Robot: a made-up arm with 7 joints.
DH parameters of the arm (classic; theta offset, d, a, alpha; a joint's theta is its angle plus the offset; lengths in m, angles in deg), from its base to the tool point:
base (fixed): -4.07 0 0 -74.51
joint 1: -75.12 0.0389 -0.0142 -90
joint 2: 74 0 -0.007 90
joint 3: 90 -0.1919 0.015 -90
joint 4: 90 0.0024 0.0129 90
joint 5: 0 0.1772 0 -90
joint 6: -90 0 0.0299 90
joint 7: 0 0 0 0
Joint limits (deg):
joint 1: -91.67..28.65
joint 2: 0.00..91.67
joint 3: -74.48..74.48
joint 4: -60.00..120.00
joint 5: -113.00..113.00
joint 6: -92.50..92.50
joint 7: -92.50..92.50
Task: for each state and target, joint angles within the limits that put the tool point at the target. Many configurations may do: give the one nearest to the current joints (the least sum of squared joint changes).
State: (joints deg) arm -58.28 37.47 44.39 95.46 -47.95 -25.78 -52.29
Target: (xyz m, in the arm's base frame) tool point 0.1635 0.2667 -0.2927
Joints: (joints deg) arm -35.51 34.30 45.95 85.94 -48.70 -11.62 -52.29
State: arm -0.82 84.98 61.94 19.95 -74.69 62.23 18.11
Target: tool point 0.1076 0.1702 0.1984
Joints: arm -27.83 91.67 58.42 -18.31 -77.68 46.32 18.11
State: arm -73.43 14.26 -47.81 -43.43 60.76 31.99 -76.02
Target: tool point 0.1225 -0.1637 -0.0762
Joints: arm -60.44 7.93 -74.47 -22.84 58.46 29.62 -76.02
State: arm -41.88 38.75 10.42 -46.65 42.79 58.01 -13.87
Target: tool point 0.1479 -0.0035 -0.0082
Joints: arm -35.89 26.73 -27.22 -59.12 38.63 53.18 -13.87
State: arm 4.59 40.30 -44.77 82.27 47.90 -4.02 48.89
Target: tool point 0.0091 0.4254 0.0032
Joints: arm -19.35 78.46 -66.93 115.14 48.13 5.51 48.89
